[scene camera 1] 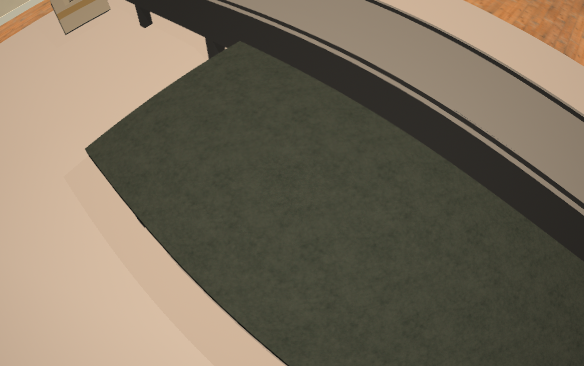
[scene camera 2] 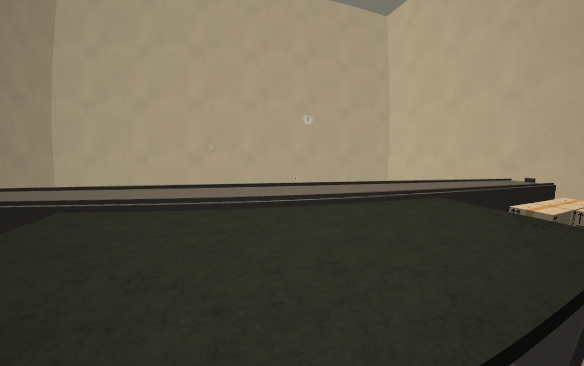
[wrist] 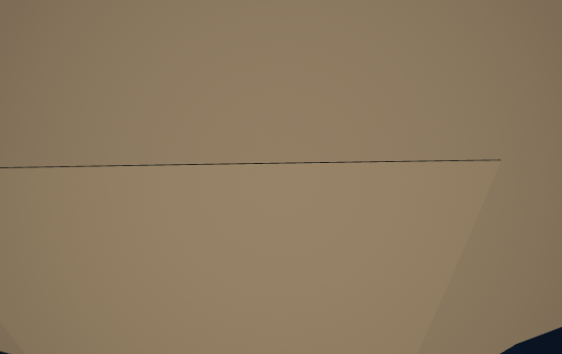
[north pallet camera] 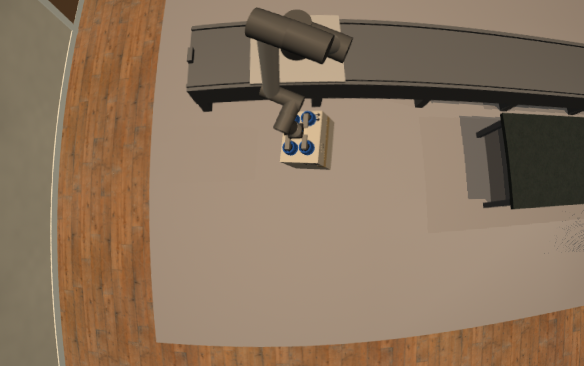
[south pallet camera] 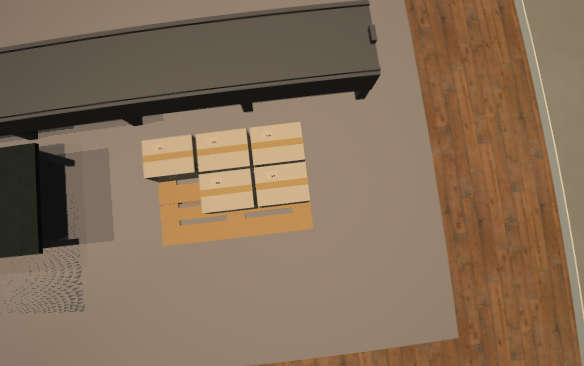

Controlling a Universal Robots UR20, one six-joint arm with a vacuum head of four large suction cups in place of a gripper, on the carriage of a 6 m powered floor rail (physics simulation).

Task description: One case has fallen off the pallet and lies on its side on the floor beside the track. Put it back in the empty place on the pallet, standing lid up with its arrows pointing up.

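Frame: origin at the arm's base, x up, y left, z back, level; centimetres.
Seen in the pictures: hand at its tool point: (wrist: 282, 241).
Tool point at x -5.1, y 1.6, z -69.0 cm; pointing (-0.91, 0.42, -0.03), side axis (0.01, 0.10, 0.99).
A point is followed by its place in that frame.
The fallen case (north pallet camera: 314, 134) {x 1.3, y 10.1, z -70.7 cm} (scene camera 1: 87, 19) {x -21.2, y 24.7, z -73.6 cm} is held on its side by my vacuum head (north pallet camera: 299, 133) {x -5.1, y 1.6, z -69.0 cm}, beside the track. The four blue cups sit on its upward side face. In the north pallet camera its brown tape strip shows on the right-hand face and small arrow marks near a top corner. Its height above the floor is hard to tell. The pallet (south pallet camera: 200, 236) {x -42.6, y 455.7, z -130.8 cm} carries several cases (south pallet camera: 225, 192) {x -13.7, y 484.3, z -101.2 cm} lid up; its empty place is at the front left corner, beside the table end. The wrist view shows a close tan surface crossed by a thin dark line and a dark blue edge.
The rail (north pallet camera: 465, 60) (south pallet camera: 200, 70) (scene camera 2: 250, 194) runs along the back, with the arm's pale carriage (north pallet camera: 327, 70) {x 0.0, y 22.3, z -20.9 cm} near its north end. A dark green table (scene camera 1: 320, 200) {x -4.0, y 247.2, z -89.5 cm} (scene camera 2: 280, 280) {x -4.0, y 245.1, z -105.1 cm} (north pallet camera: 547, 160) {x -4.0, y 212.5, z -90.7 cm} (south pallet camera: 17, 200) {x -4.1, y 335.1, z -90.5 cm} stands between case and pallet.
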